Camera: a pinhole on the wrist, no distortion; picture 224 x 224 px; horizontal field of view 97.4 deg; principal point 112.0 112.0 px. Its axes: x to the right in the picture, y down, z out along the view. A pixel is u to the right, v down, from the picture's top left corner.
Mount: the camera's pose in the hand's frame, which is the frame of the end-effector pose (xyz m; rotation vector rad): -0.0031 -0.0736 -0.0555 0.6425 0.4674 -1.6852
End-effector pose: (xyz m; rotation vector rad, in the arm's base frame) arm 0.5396 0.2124 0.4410 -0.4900 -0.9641 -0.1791
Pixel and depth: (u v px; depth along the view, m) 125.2 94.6 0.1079
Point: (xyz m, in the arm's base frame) 0.4506 0.0882 0.4625
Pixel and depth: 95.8 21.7 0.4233
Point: -0.0053 0.1454 0.2838
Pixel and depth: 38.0 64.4 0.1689
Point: 0.3502 0.2206 0.4573
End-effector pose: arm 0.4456 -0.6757 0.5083 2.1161 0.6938 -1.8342
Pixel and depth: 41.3 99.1 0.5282
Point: -0.1209 -0.8957 0.5211
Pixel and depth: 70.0 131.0 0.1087
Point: 0.3400 -0.6086 0.5050
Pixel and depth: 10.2 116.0 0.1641
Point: 0.2670 -0.7213 0.4832
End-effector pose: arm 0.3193 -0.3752 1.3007 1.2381 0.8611 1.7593
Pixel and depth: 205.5 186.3 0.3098
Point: 0.4140 -0.0139 0.8915
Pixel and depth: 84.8 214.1 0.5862
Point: 0.8113 0.3270 1.2799
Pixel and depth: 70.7 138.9 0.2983
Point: 0.5955 -0.2327 1.2359
